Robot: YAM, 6 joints.
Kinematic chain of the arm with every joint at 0, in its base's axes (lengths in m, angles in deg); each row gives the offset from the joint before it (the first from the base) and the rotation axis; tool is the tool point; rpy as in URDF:
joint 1: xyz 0 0 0.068 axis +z
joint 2: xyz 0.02 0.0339 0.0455 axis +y
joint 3: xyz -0.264 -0.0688 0 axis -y
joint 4: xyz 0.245 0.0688 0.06 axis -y
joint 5: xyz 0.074 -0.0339 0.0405 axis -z
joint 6: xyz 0.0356 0 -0.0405 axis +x
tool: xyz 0 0 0 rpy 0 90 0
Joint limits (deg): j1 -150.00..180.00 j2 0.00..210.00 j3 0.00..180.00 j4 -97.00..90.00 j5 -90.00..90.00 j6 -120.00..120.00
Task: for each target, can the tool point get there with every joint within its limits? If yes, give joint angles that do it. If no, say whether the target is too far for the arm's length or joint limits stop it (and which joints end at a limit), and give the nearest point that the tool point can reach.
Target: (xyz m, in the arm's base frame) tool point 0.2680 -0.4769 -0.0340
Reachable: yes | joints -59.14 167.87 129.80 -30.52 24.14 61.04
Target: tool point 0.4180 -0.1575 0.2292
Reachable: yes | joints -24.96 130.74 117.31 -75.97 -70.65 38.61
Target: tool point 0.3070 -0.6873 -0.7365
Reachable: no: too far | nearest point 0.1862 -0.4169 -0.3146 | short by 0.515 m
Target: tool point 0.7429 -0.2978 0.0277
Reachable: no: too far | nearest point 0.5960 -0.2389 0.0451 | short by 0.159 m
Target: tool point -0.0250 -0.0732 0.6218
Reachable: yes | joints -98.77 55.06 92.99 23.57 22.28 -25.40
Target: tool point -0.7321 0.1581 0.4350
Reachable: no: too far | nearest point -0.5793 0.1251 0.3660 | short by 0.171 m
